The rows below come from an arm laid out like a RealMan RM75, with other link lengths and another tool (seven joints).
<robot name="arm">
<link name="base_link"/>
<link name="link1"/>
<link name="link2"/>
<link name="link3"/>
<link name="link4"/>
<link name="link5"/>
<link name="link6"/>
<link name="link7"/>
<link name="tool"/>
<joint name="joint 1" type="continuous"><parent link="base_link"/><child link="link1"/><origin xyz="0.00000 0.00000 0.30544"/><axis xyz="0 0 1"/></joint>
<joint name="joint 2" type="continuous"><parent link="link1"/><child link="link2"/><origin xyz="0.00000 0.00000 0.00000" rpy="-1.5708 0.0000 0.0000"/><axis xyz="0 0 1"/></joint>
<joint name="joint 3" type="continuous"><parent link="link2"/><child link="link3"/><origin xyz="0.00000 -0.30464 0.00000" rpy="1.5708 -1.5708 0.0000"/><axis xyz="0 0 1"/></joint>
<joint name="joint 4" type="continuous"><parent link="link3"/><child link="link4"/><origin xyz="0.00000 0.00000 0.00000" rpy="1.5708 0.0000 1.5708"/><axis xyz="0 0 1"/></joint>
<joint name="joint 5" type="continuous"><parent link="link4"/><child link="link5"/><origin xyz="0.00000 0.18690 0.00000" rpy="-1.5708 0.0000 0.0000"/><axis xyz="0 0 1"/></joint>
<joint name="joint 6" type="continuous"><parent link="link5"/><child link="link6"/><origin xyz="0.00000 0.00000 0.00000" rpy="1.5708 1.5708 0.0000"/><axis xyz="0 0 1"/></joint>
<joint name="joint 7" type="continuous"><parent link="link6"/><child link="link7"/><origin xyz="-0.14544 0.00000 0.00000" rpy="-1.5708 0.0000 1.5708"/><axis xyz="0 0 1"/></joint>
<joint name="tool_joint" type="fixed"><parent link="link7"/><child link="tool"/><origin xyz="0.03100 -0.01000 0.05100" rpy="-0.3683 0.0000 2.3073"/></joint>
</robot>
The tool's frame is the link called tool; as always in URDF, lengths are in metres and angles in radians. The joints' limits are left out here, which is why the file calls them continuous.
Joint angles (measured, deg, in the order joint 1, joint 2, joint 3, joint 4, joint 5, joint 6, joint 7), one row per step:
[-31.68, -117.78, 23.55, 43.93, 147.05, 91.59, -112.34]
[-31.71, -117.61, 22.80, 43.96, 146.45, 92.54, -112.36]
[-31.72, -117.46, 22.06, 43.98, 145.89, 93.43, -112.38]
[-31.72, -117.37, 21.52, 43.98, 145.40, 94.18, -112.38]
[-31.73, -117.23, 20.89, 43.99, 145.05, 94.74, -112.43]
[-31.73, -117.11, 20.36, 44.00, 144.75, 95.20, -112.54]
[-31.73, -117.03, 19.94, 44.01, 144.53, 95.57, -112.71]
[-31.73, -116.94, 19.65, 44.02, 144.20, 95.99, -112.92]
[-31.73, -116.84, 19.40, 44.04, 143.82, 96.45, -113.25]
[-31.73, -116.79, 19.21, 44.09, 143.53, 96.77, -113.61]
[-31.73, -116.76, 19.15, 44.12, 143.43, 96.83, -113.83]
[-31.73, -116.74, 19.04, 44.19, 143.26, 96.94, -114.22]
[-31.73, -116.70, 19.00, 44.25, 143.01, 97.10, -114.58]
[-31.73, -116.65, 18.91, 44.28, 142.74, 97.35, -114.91]
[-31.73, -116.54, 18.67, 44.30, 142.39, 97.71, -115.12]
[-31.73, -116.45, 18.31, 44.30, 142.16, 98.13, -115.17]
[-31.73, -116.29, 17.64, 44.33, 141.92, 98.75, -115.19]
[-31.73, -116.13, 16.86, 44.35, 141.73, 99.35, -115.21]
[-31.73, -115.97, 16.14, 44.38, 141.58, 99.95, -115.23]
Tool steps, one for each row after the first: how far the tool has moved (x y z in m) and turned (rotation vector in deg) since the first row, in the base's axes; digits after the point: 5 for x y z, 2 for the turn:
[0.00303, 0.00036, 0.00217, 0.34, -1.21, -0.01]
[0.00581, 0.00059, 0.00421, 0.69, -2.37, 0.00]
[0.00832, 0.00054, 0.00557, 0.90, -3.35, -0.05]
[0.00989, 0.00100, 0.00748, 1.27, -4.13, 0.04]
[0.01119, 0.00137, 0.00915, 1.59, -4.79, 0.18]
[0.01229, 0.00158, 0.01036, 1.82, -5.34, 0.37]
[0.01377, 0.00177, 0.01157, 1.99, -5.94, 0.49]
[0.01548, 0.00196, 0.01288, 2.13, -6.60, 0.68]
[0.01684, 0.00218, 0.01381, 2.26, -7.12, 0.92]
[0.01719, 0.00244, 0.01428, 2.34, -7.27, 1.09]
[0.01791, 0.00281, 0.01491, 2.48, -7.56, 1.41]
[0.01886, 0.00318, 0.01562, 2.58, -7.88, 1.63]
[0.02002, 0.00338, 0.01638, 2.65, -8.30, 1.82]
[0.02131, 0.00377, 0.01783, 2.84, -8.82, 1.90]
[0.02243, 0.00379, 0.01912, 2.99, -9.34, 1.90]
[0.02365, 0.00389, 0.02146, 3.31, -10.04, 1.92]
[0.02471, 0.00404, 0.02390, 3.69, -10.75, 1.99]
[0.02566, 0.00404, 0.02627, 4.00, -11.39, 2.05]

